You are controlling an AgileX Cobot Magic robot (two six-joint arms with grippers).
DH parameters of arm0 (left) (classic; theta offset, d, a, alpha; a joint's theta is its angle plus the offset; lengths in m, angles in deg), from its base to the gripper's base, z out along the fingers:
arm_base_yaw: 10.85 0.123 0 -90
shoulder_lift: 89.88 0 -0.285 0
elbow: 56.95 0 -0.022 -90
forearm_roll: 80.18 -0.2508 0 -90
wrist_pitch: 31.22 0 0.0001 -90
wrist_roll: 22.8 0.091 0 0
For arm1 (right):
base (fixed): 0 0 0 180
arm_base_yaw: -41.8 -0.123 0 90
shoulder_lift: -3.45 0 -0.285 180
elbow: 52.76 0 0.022 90
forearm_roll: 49.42 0.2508 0 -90
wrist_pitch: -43.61 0 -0.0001 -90
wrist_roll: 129.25 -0.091 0 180
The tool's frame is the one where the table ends.
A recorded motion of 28 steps. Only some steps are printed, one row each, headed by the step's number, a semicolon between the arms.
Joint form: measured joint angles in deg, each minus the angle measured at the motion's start. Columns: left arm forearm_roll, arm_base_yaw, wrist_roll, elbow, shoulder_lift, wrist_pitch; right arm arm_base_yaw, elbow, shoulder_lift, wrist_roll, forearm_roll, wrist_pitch.
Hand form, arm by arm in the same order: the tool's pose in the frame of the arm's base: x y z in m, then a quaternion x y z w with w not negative. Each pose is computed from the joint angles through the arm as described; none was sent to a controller.
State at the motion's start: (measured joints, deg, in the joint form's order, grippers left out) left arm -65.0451 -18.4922 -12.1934 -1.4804 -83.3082 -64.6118; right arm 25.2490 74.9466 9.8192 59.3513 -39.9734 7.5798
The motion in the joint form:
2: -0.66 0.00 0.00 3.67 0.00 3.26; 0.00 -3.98 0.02 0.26 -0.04 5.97
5: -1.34 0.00 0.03 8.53 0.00 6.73; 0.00 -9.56 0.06 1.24 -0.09 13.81
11: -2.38 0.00 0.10 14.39 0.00 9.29; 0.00 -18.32 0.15 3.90 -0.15 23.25
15: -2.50 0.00 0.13 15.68 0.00 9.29; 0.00 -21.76 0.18 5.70 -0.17 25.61
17: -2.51 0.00 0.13 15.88 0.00 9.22; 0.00 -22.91 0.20 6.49 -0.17 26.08
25: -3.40 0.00 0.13 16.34 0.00 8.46; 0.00 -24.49 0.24 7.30 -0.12 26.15
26: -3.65 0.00 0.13 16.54 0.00 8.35; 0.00 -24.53 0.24 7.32 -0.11 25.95
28: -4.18 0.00 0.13 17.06 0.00 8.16; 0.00 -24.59 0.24 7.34 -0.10 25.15
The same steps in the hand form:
2: 0.0246 -0.0148 0.2708 0.07876 0.73310 -0.10272 0.66769; 0.0171 0.0129 0.2856 -0.13619 0.70867 0.12464 0.68096
5: 0.0343 -0.0145 0.2493 0.07398 0.74255 -0.09420 0.65900; 0.0295 0.0146 0.2677 -0.13052 0.69643 0.11599 0.69606
11: 0.0433 -0.0141 0.2200 0.07350 0.76230 -0.08267 0.63770; 0.0445 0.0166 0.2330 -0.13486 0.69256 0.09347 0.70245
15: 0.0446 -0.0142 0.2126 0.07421 0.76949 -0.08125 0.62911; 0.0487 0.0173 0.2167 -0.14432 0.69780 0.07987 0.69704
17: 0.0448 -0.0142 0.2113 0.07437 0.77096 -0.08117 0.62730; 0.0500 0.0175 0.2106 -0.14938 0.70114 0.07433 0.69323
25: 0.0450 -0.0139 0.2074 0.07921 0.77753 -0.07461 0.61936; 0.0513 0.0179 0.2014 -0.15576 0.70934 0.06902 0.68397
26: 0.0452 -0.0138 0.2061 0.08040 0.77920 -0.07269 0.61733; 0.0513 0.0180 0.2009 -0.15632 0.71067 0.06903 0.68246
28: 0.0456 -0.0136 0.2027 0.08287 0.78301 -0.06858 0.61264; 0.0512 0.0182 0.1993 -0.15823 0.71543 0.06926 0.67700

